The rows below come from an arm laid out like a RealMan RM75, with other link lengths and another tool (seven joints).
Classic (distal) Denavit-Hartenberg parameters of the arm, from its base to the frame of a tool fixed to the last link. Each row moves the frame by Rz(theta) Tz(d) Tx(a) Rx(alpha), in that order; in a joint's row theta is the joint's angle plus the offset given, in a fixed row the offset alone. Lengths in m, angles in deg.
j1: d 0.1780  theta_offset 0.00  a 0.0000  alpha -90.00
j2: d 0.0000  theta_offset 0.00  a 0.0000  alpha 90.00
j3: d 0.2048  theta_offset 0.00  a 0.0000  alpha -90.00
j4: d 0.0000  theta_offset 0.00  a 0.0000  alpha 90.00
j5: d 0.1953  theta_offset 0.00  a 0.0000  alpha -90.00
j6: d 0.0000  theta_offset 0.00  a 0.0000  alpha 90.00
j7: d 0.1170  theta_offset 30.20  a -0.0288  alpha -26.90
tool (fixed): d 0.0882  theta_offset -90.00  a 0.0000  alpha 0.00
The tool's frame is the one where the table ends.
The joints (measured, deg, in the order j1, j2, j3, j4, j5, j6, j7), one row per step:
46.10 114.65 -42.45 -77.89 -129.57 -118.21 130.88
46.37 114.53 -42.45 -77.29 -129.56 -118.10 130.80
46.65 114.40 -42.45 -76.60 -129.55 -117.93 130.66
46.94 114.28 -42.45 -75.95 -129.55 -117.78 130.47
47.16 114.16 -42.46 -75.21 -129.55 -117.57 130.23
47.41 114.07 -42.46 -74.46 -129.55 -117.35 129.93
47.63 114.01 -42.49 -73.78 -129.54 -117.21 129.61
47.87 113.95 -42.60 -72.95 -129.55 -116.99 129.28
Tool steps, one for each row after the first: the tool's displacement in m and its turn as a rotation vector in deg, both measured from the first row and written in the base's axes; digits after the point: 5 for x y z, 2 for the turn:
-0.00044 0.00068 -0.00051 -0.24 0.12 -0.02
-0.00082 0.00151 -0.00112 -0.47 0.27 -0.02
-0.00131 0.00223 -0.00172 -0.70 0.39 0.05
-0.00131 0.00301 -0.00250 -0.94 0.54 0.05
-0.00153 0.00374 -0.00341 -1.18 0.71 0.12
-0.00174 0.00404 -0.00446 -1.50 0.86 0.25
-0.00185 0.00447 -0.00601 -1.89 0.99 0.34

